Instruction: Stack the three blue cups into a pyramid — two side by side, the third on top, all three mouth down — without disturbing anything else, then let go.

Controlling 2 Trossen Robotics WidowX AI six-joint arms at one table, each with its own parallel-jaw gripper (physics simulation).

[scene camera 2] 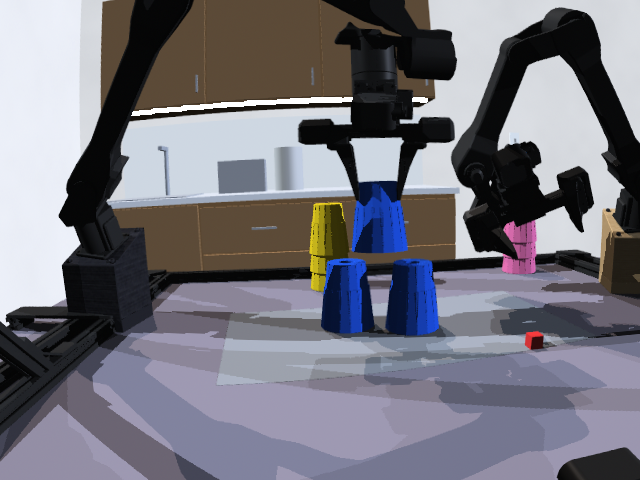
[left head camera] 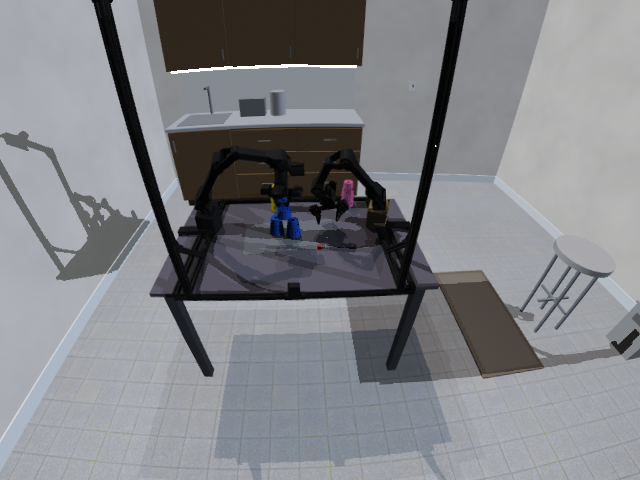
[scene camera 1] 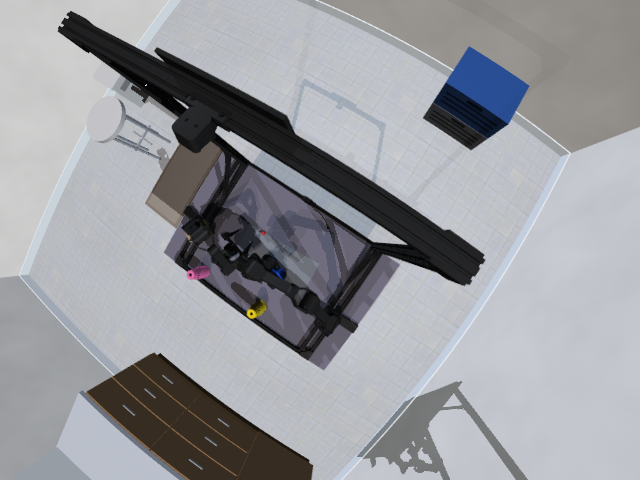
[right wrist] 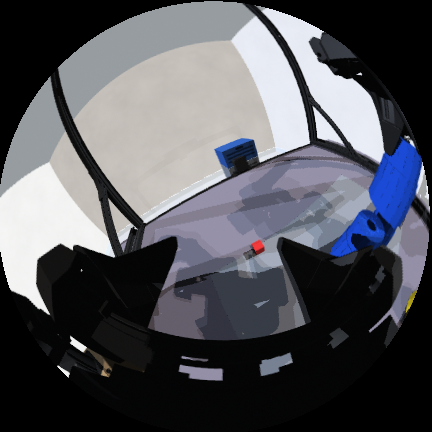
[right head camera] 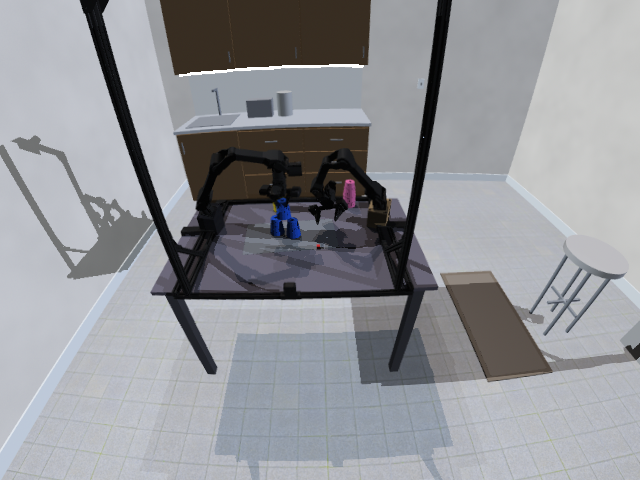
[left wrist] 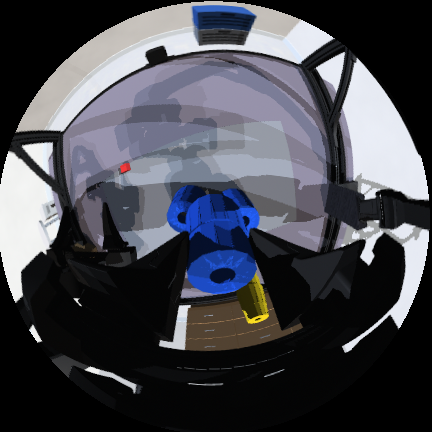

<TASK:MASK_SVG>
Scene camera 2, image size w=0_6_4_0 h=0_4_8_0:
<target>my left gripper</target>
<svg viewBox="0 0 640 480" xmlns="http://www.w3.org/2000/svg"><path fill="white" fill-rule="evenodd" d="M355 74L352 76L352 124L334 125L331 119L302 120L298 125L298 142L304 145L327 144L327 149L336 151L347 172L355 199L359 201L359 182L354 148L350 143L351 138L402 138L404 143L400 147L397 178L397 201L400 201L407 175L417 150L426 148L427 143L449 143L455 140L454 122L449 117L421 117L418 123L400 123L400 120L413 119L413 90L398 89L397 75L394 73L375 71Z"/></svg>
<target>my right gripper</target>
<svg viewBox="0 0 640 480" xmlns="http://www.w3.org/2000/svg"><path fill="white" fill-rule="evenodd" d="M588 173L582 167L577 166L557 174L559 190L543 195L539 189L539 178L533 172L536 165L542 162L540 151L535 143L531 141L520 144L515 143L494 152L491 156L491 161L497 176L497 191L505 206L489 211L489 207L485 203L464 212L463 220L475 251L479 253L495 251L518 259L513 243L501 226L514 221L516 227L544 217L546 213L563 206L577 230L583 233L583 214L587 213L588 209L591 209L594 205Z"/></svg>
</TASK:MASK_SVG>
